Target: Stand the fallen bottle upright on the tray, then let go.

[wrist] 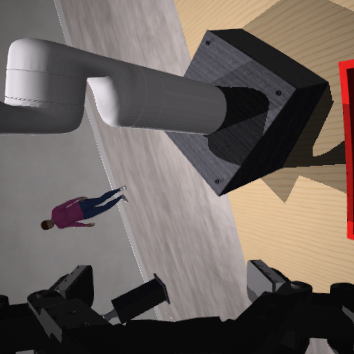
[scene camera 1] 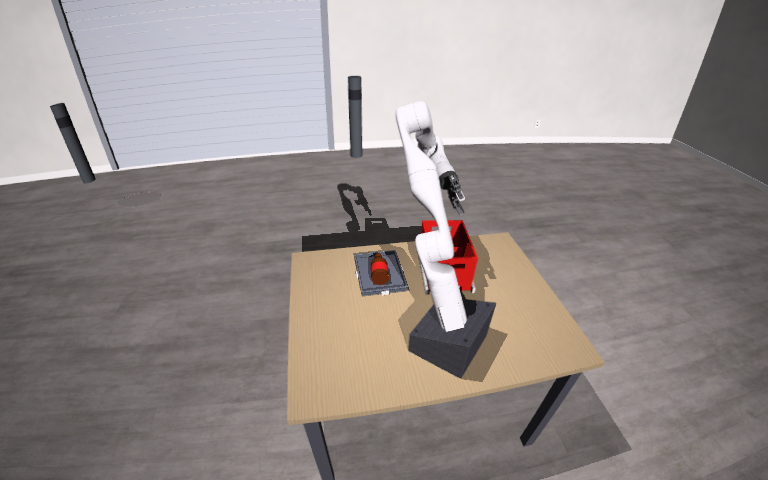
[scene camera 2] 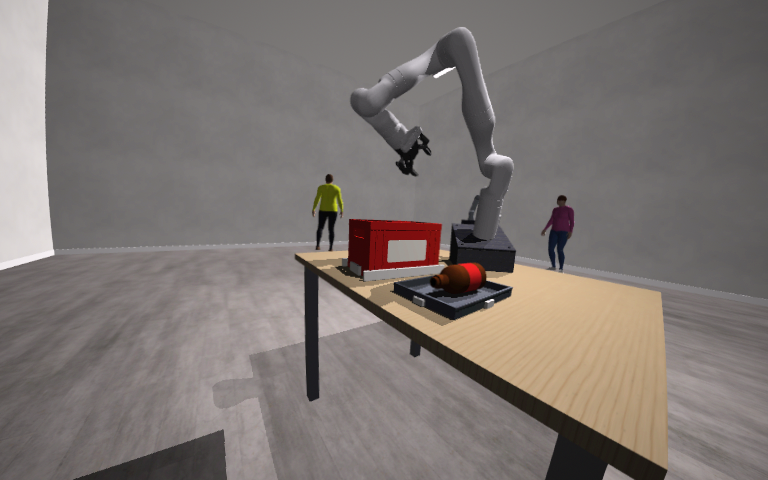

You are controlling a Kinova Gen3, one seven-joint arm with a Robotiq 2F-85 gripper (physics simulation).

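Pixels of known places: gripper, fingertip midpoint: [wrist: 170,280] [scene camera 1: 462,207] [scene camera 2: 423,164]; arm's base at its link origin: [wrist: 206,109] [scene camera 1: 453,321] [scene camera 2: 483,234].
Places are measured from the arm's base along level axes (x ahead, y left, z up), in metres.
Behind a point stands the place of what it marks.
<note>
A brown bottle [scene camera 1: 380,273] {x 0.305, y 0.256, z -0.064 m} [scene camera 2: 462,278] {x 0.394, y 0.299, z -0.080 m} with a red band lies on its side in the dark tray [scene camera 1: 385,292] {x 0.253, y 0.233, z -0.121 m} [scene camera 2: 454,309] {x 0.486, y 0.381, z -0.112 m}. In scene camera 2 its neck points to the left, and in scene camera 1 it points to the far edge of the table. My gripper [scene camera 1: 461,204] {x 0.308, y -0.036, z 0.257 m} [scene camera 2: 422,164] {x 0.308, y -0.036, z 0.257 m} [wrist: 170,280] {x 0.308, y -0.036, z 0.257 m} is open and empty. It is in the air, high above the table near the red crate and well apart from the bottle. The bottle and the tray do not show in the wrist view.
The red crate [scene camera 1: 467,272] {x 0.291, y -0.096, z -0.033 m} [scene camera 2: 359,246] {x 0.557, y 0.000, z -0.044 m} [wrist: 350,150] {x 0.291, y -0.026, z 0.041 m} stands beside the tray on the wooden table [scene camera 1: 339,350] {x -0.036, y 0.385, z -0.134 m} [scene camera 2: 594,339] {x 0.299, y 0.546, z -0.134 m} [wrist: 280,240] {x 0.043, y -0.340, z -0.134 m}. My arm's dark base block [scene camera 1: 436,345] {x -0.080, y 0.059, z -0.029 m} [scene camera 2: 484,258] {x 0.074, y 0.081, z -0.085 m} [wrist: 310,95] {x 0.153, y 0.007, z -0.098 m} stands behind them in scene camera 2. Two people stand on the floor beyond the table.
</note>
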